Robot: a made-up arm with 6 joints. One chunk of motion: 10 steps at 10 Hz.
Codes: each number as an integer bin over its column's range. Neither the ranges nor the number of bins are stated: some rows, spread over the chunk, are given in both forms.
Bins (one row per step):
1: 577 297 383 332 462 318
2: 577 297 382 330 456 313
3: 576 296 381 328 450 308
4: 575 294 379 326 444 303
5: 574 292 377 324 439 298
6: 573 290 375 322 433 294
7: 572 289 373 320 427 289
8: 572 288 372 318 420 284
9: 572 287 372 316 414 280
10: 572 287 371 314 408 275
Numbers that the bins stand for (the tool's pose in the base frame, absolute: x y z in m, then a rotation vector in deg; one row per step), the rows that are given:
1: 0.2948 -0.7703 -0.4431 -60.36 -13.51 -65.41
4: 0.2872 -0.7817 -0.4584 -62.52 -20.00 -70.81
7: 0.2758 -0.8007 -0.4812 -64.68 -26.13 -75.86
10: 0.2758 -0.8083 -0.4888 -66.85 -32.97 -80.90
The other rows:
2: 0.2948 -0.7703 -0.4469 -61.08 -15.68 -67.21
3: 0.2910 -0.7741 -0.4508 -61.80 -17.84 -69.01
5: 0.2834 -0.7893 -0.4660 -63.24 -21.80 -72.61
6: 0.2796 -0.7969 -0.4736 -63.96 -23.96 -74.05
8: 0.2758 -0.8045 -0.4850 -65.41 -28.65 -77.66
9: 0.2758 -0.8083 -0.4850 -66.13 -30.81 -79.10

